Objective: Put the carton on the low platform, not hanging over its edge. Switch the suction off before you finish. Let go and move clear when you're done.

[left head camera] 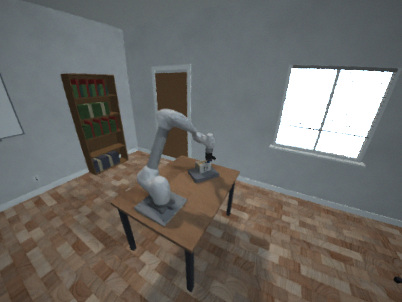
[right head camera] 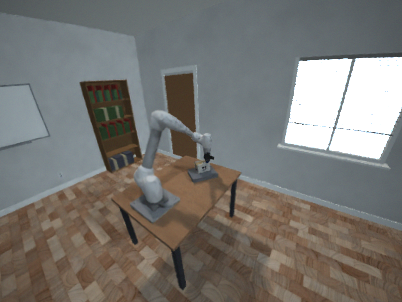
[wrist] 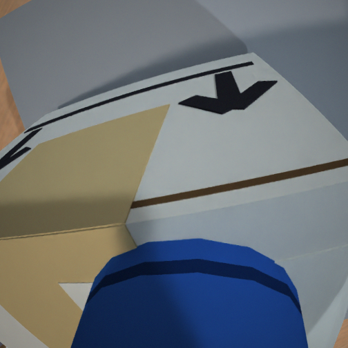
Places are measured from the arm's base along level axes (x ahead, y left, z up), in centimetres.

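Where they show: hand at its tool point: (left head camera: 208,162) (right head camera: 207,162); arm's base at its link origin: (left head camera: 162,203) (right head camera: 155,201).
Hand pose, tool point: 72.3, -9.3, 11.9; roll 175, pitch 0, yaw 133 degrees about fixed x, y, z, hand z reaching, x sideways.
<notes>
Things, the pixels of their top centre, and the offset from my tool point, as dx, dy, dz. Level surfaces: height alone.
- tan carton at its top centre: (right head camera: 202,162) (left head camera: 203,161) -3.5, +4.9, +1.3
- low grey platform at its top centre: (right head camera: 202,171) (left head camera: 203,171) -6.4, +2.9, -10.1
- brown table at its surface level: dz -14.9
The white and tan carton (left head camera: 202,167) (right head camera: 201,167) (wrist: 235,140) stands upright on the low grey platform (left head camera: 203,177) (right head camera: 202,177) (wrist: 125,45), towards its back left part. In the wrist view its front face shows black arrows, and its left end lies near the platform's edge; whether it overhangs there is hard to tell. My suction cup (left head camera: 208,161) (right head camera: 207,161) (wrist: 197,295), blue in the wrist view, is down against the carton's top and looks pressed short. The contact spot is hidden under the cup.
The platform rests on the brown table (left head camera: 195,192) (right head camera: 190,192) near its far end. The arm's grey base plate (left head camera: 162,217) (right head camera: 155,212) is at the near end. A bookshelf (left head camera: 81,127) (right head camera: 100,135) stands by the wall.
</notes>
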